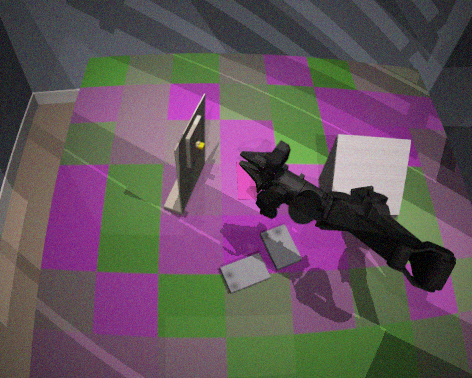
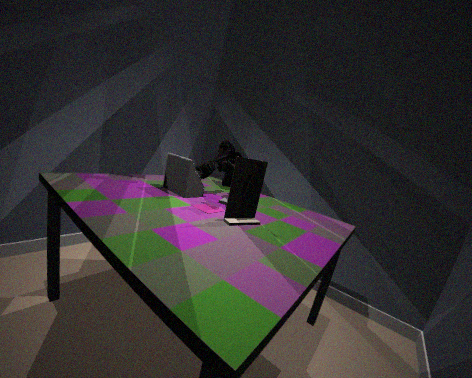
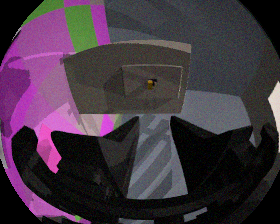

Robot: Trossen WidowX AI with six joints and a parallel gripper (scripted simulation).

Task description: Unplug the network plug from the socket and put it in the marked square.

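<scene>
Now: gripper tip 90 mm short of the small yellow plug and 50 mm to the left of it. The rest, counted from my gripper tip: marked pink square: 200 mm below, 70 mm behind, 60 mm to the right; then upright grey panel: 110 mm ahead, 80 mm below, 50 mm to the right.
</scene>
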